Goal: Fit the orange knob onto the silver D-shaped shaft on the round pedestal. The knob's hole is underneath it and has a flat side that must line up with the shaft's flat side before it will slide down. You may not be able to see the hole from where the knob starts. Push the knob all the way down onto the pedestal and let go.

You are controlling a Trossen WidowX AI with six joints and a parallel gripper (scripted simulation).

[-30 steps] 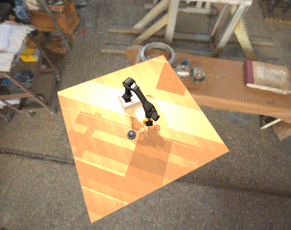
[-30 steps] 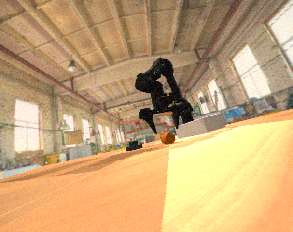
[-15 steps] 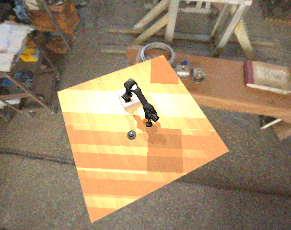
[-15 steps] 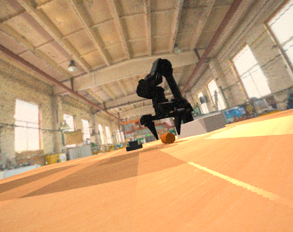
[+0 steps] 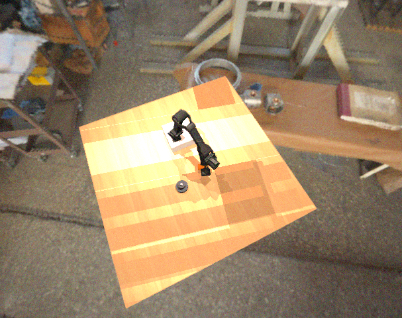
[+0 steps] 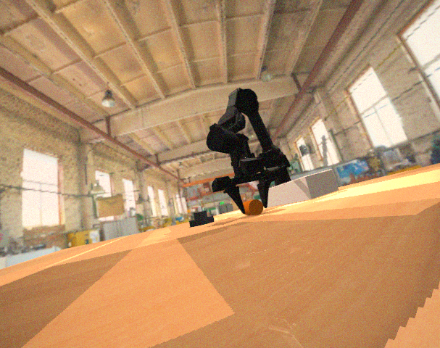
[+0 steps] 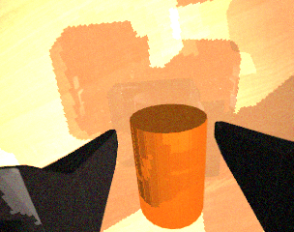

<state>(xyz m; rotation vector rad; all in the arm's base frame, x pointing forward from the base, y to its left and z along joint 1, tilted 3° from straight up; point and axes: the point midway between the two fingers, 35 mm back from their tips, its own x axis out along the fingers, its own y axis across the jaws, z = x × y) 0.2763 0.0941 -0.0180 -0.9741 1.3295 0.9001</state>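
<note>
Right now the orange knob is 10 mm above my gripper tip. Round my gripper tip: round dark pedestal: 200 mm to the right, 60 mm ahead, 20 mm above.
</note>
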